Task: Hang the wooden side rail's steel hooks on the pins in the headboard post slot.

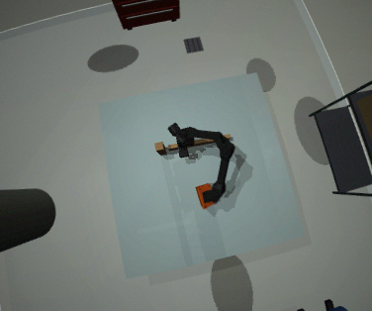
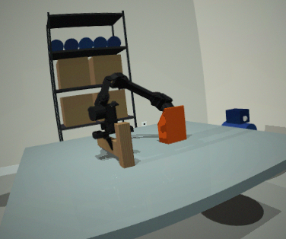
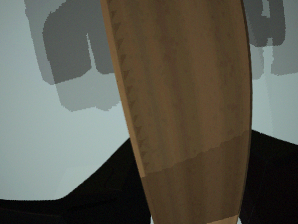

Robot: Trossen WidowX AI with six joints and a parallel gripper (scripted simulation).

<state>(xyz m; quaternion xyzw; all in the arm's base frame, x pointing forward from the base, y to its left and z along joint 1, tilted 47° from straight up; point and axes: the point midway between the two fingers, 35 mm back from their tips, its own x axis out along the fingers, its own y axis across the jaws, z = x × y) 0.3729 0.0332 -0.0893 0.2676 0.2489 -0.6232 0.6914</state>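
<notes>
Now: gripper tip 14 cm to the right of the wooden headboard post and 4 cm below it.
</notes>
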